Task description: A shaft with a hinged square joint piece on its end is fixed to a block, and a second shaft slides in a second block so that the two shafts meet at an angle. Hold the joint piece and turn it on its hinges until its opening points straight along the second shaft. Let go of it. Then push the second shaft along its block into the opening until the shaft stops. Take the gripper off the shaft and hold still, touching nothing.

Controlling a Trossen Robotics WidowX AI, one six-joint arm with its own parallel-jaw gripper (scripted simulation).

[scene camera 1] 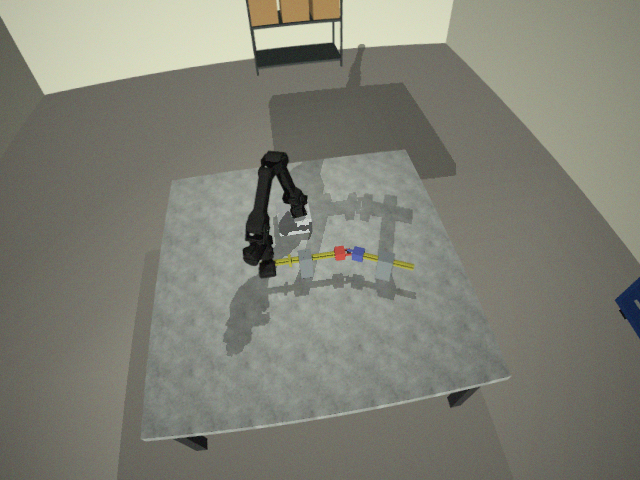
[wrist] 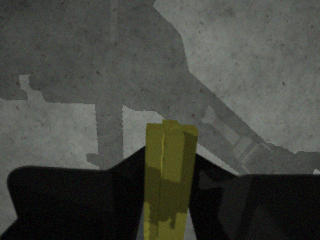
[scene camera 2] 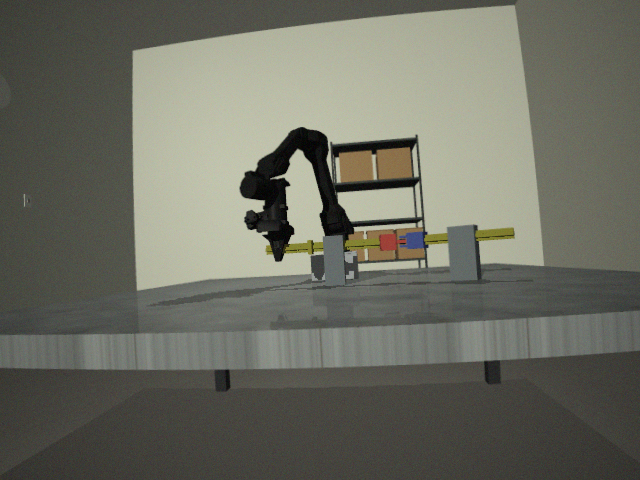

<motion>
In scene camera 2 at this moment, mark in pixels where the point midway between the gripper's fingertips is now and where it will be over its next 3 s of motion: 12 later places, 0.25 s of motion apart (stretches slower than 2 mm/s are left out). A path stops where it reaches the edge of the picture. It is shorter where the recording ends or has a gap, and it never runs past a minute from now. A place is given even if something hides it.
My gripper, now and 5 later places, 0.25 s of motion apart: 278,261; 282,261; 287,261; 289,260; 290,261; 289,257
</motion>
